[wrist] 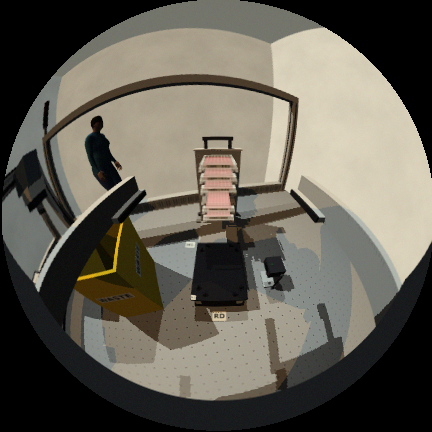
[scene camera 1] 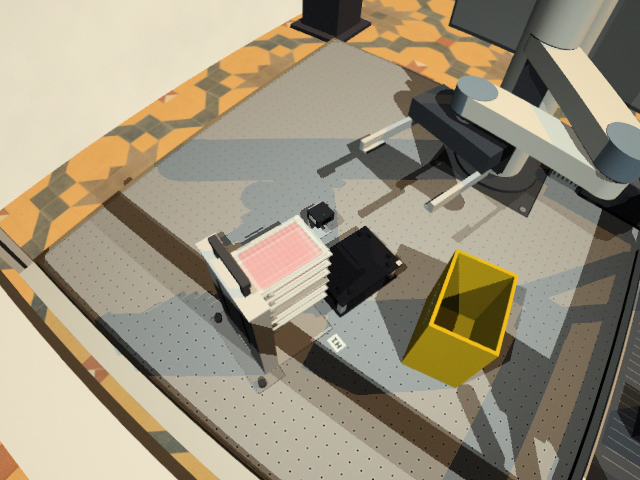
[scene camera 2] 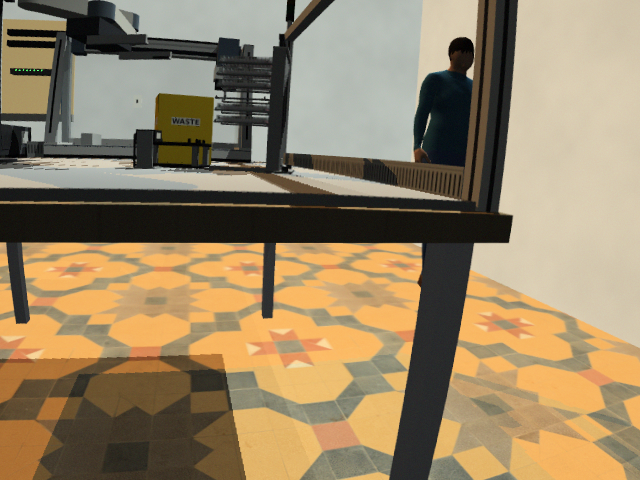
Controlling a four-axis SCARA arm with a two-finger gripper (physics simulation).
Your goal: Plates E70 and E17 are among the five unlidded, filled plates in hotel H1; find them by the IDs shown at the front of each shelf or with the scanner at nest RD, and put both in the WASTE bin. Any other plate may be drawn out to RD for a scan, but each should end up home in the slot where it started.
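Frame: origin at the arm's base, x ahead, y left, z up, level; millimetres.
Seen in the pictures: gripper, fingertip midpoint: [wrist: 217,180] [scene camera 1: 394,175] [scene camera 2: 159,47].
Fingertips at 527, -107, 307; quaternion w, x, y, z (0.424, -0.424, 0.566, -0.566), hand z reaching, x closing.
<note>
Pixels of each thing's top centre, then the offset from my fingertips to it, as dx, dy, dz. "spot": a spot on its surface instead.
- Black nest RD at its top centre: [scene camera 1: 355,260] [wrist: 218,265] [scene camera 2: 174,138] +48, -15, -225
- small black scanner at its top centre: [scene camera 1: 320,210] [scene camera 2: 148,129] [wrist: 276,263] -2, -142, -211
- yellow WASTE bin at its top centre: [scene camera 1: 476,299] [wrist: 95,241] [scene camera 2: 184,97] +61, +217, -95
- H1 label at a spot on its surface: [scene camera 1: 336,343] [wrist: 189,244] spot: +192, +46, -294
- RD label at a spot on its surface: [wrist: 219,316] spot: -56, +14, -294
- low ribbed rail at a spot on its surface: [scene camera 2: 377,170] spot: +477, -280, -272
Hotel H1 [scene camera 1: 266,330] [scene camera 2: 277,103] holds several stacked plates; the top one [scene camera 1: 281,253] [wrist: 218,161] shows pink wells. Plate IDs are too small to read. Black nest RD [scene camera 1: 361,268] [wrist: 220,280] stands before the hotel and bears no plate. The small black scanner [scene camera 1: 320,213] [wrist: 274,266] is beside it. The yellow WASTE bin [scene camera 1: 439,356] [scene camera 2: 184,139] [wrist: 145,290] is open-topped, to the left of the nest in the wrist view. My gripper [scene camera 1: 397,175] [scene camera 2: 158,47] [wrist: 217,180] is open and empty, high above the table and apart from the hotel, its fingers pointing towards it.
The H1 label [scene camera 1: 336,343] [wrist: 190,244] lies on the table near the nest, and the RD label [wrist: 219,316] is at the nest's near side. A person [scene camera 2: 447,113] [wrist: 101,155] stands beyond the table's frame. A low ribbed rail [scene camera 2: 377,170] runs along the table edge.
</note>
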